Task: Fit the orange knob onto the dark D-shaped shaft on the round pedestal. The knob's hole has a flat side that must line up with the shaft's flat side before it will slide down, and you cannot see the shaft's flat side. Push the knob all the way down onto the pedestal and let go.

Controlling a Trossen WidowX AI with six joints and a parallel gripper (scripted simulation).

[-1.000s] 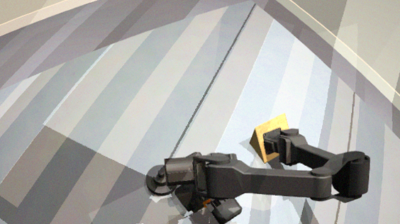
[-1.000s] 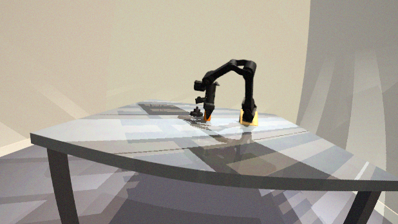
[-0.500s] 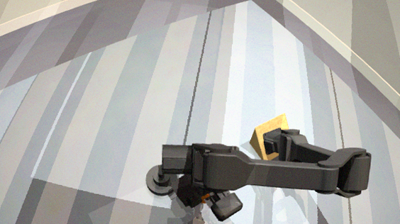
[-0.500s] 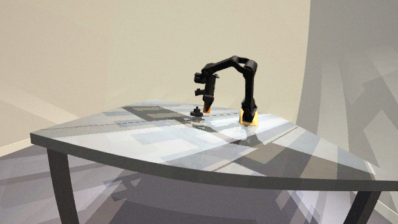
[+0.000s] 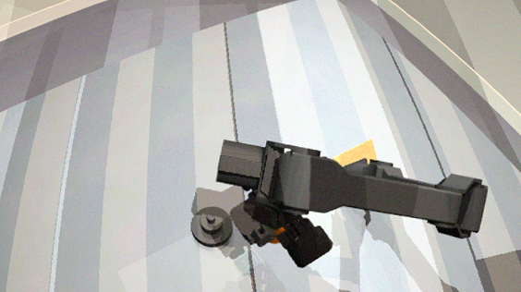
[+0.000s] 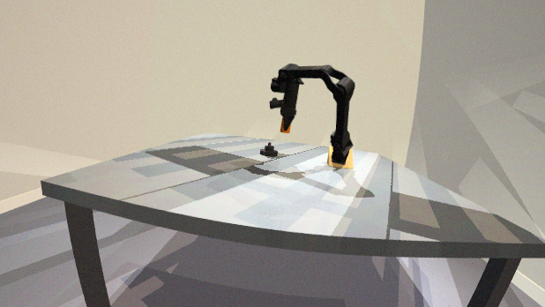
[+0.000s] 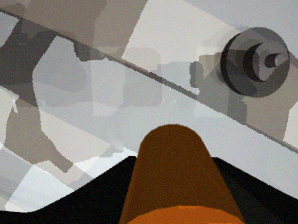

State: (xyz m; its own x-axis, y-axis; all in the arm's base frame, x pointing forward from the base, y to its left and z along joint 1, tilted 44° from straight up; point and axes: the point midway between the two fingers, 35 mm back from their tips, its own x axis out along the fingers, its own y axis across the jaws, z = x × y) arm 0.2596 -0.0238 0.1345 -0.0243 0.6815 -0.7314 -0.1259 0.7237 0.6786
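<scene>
Right now the pedestal is 10 cm to the right of my gripper tip, 10 cm below it and 8 cm ahead of it. From my gripper tip the other things lie so: orange knob (2 cm above).
</scene>
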